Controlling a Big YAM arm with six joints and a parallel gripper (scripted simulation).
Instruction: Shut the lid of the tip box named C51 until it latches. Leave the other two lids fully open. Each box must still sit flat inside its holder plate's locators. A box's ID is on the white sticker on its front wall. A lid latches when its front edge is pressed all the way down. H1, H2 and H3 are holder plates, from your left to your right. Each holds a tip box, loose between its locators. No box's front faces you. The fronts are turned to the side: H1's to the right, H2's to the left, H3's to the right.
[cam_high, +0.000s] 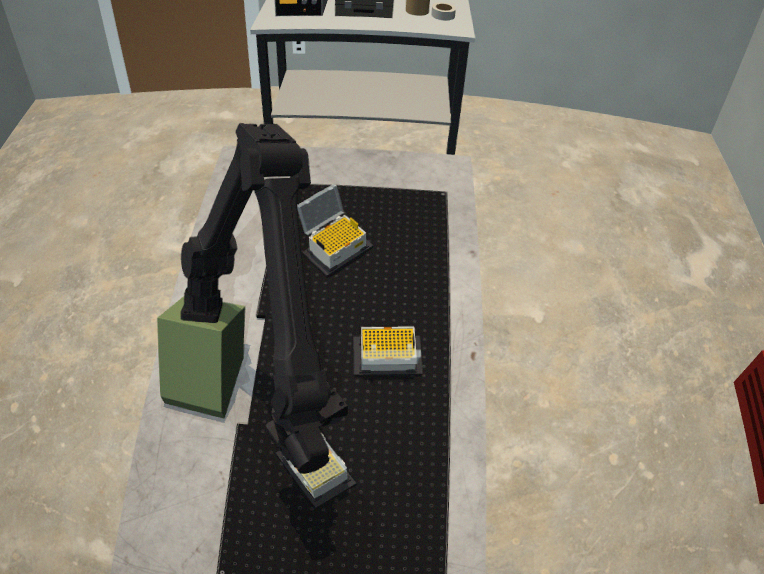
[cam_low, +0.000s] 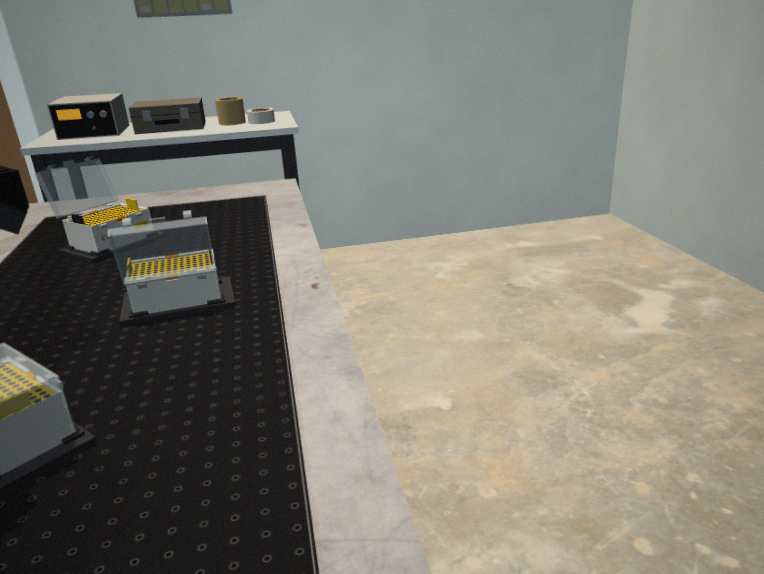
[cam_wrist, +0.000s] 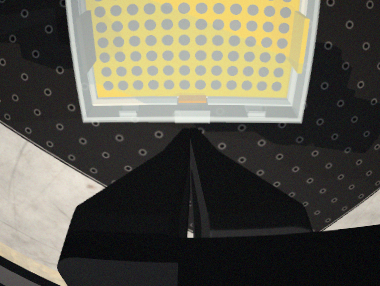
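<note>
Right now the yellow tip rack is 3 cm ahead of my hand, 2 cm to the left of it and 6 cm below it. Also, from my hand: tip box lid: 19 cm ahead, 24 cm to the left, 2 cm below.
</note>
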